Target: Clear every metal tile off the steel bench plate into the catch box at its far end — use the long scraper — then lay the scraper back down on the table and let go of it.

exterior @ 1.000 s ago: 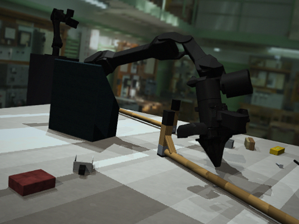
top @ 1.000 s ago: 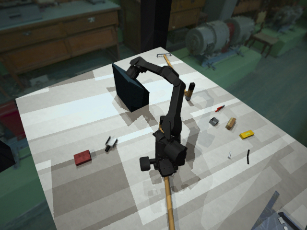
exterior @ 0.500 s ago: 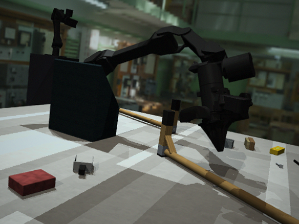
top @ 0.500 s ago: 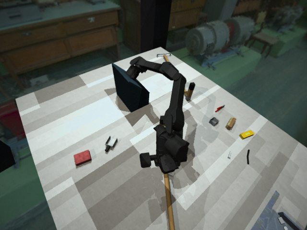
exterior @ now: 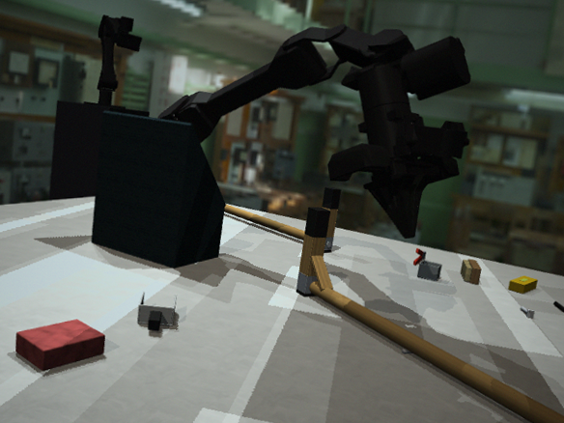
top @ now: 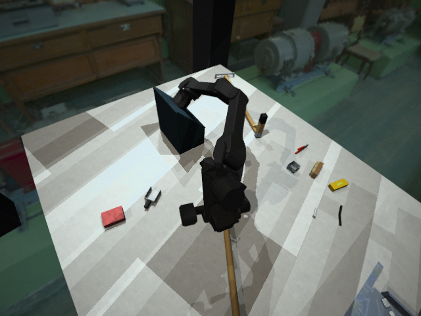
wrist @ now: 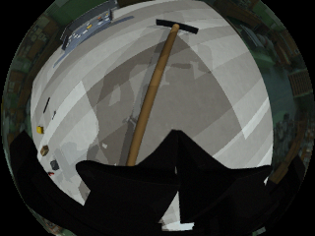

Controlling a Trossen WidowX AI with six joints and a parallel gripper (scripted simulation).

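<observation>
Right now my gripper tip is 50 mm short of the long scraper, 30 mm to the right of it and 100 mm above it. Round my gripper tip: grey box 10 mm behind, 520 mm to the left, 150 mm below; grey bracket 290 mm behind, 70 mm to the right, 160 mm below; red block 310 mm behind, 210 mm to the right, 150 mm below.
</observation>
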